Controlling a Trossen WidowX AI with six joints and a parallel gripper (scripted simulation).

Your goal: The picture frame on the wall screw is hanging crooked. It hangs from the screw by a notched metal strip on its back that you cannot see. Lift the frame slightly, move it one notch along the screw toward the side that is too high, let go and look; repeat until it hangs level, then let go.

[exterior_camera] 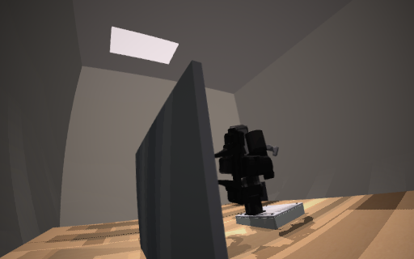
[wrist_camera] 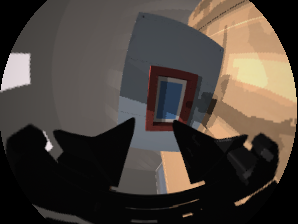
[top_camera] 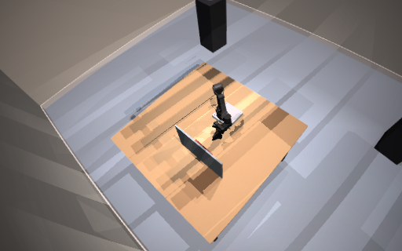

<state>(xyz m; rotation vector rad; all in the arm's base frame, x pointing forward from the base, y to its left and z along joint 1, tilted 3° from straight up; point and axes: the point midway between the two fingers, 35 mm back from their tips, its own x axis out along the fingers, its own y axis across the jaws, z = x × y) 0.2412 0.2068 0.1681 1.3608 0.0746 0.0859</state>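
Right now my gripper tip is 11 cm short of the red picture frame and 5 cm above it. Round my gripper tip: grey wall panel (12 cm ahead, 1 cm to the right, 6 cm below).
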